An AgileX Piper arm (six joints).
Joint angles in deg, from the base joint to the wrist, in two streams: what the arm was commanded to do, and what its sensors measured. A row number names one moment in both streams.
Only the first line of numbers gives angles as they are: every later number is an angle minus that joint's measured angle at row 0.
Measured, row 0:
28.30, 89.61, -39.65, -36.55, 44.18, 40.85
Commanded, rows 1 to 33:
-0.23, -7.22, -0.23, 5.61, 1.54, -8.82
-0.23, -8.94, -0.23, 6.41, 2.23, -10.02
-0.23, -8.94, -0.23, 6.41, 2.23, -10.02
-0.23, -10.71, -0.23, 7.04, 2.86, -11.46
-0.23, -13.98, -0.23, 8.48, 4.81, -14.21
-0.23, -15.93, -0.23, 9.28, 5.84, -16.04
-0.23, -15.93, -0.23, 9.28, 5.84, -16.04
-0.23, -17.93, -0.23, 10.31, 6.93, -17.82
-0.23, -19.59, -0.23, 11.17, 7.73, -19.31
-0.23, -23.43, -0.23, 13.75, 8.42, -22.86
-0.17, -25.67, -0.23, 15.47, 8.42, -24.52
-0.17, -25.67, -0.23, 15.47, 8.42, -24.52
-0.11, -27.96, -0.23, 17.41, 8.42, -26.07
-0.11, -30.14, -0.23, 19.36, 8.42, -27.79
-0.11, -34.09, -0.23, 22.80, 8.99, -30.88
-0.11, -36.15, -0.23, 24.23, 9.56, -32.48
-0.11, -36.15, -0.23, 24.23, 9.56, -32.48
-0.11, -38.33, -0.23, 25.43, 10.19, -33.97
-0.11, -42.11, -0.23, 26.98, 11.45, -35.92
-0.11, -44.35, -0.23, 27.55, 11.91, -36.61
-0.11, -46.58, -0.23, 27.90, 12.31, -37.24
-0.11, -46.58, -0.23, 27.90, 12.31, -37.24
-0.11, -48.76, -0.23, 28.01, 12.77, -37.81
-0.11, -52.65, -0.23, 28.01, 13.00, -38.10
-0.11, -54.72, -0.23, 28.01, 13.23, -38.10
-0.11, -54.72, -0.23, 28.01, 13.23, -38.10
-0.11, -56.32, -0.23, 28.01, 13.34, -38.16
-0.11, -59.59, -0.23, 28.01, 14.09, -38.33
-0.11, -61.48, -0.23, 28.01, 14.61, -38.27
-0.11, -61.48, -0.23, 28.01, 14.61, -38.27
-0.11, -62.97, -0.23, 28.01, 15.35, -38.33
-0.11, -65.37, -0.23, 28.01, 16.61, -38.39
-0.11, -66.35, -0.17, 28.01, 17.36, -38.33
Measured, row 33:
0.00, -63.43, 0.00, 27.84, 15.41, -37.64
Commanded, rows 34 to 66:
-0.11, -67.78, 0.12, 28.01, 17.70, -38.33
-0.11, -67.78, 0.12, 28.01, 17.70, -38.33
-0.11, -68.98, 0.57, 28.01, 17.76, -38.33
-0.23, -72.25, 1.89, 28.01, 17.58, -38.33
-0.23, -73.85, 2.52, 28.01, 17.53, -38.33
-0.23, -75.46, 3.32, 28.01, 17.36, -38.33
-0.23, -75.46, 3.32, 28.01, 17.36, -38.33
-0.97, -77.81, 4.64, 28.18, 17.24, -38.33
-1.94, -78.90, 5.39, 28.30, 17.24, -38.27
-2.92, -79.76, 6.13, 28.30, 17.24, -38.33
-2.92, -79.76, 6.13, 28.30, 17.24, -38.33
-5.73, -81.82, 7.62, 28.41, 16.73, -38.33
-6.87, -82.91, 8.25, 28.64, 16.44, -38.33
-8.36, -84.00, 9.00, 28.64, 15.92, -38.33
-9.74, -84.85, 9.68, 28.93, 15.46, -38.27
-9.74, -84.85, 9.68, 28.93, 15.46, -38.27
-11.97, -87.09, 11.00, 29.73, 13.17, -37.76
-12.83, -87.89, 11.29, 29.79, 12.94, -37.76
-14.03, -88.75, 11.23, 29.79, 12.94, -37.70
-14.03, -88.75, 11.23, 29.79, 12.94, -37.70
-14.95, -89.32, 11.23, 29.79, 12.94, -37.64
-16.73, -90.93, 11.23, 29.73, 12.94, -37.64
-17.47, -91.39, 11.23, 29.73, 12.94, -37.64
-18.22, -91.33, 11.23, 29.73, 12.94, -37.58
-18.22, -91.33, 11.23, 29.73, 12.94, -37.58
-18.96, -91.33, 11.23, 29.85, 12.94, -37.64
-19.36, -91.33, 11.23, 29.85, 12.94, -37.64
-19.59, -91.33, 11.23, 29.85, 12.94, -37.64
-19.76, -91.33, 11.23, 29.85, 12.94, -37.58
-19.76, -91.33, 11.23, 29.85, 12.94, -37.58
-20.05, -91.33, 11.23, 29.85, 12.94, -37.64
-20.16, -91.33, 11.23, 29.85, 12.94, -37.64
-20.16, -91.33, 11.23, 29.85, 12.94, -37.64
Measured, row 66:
-19.65, -89.78, 11.17, 29.85, 13.63, -37.64
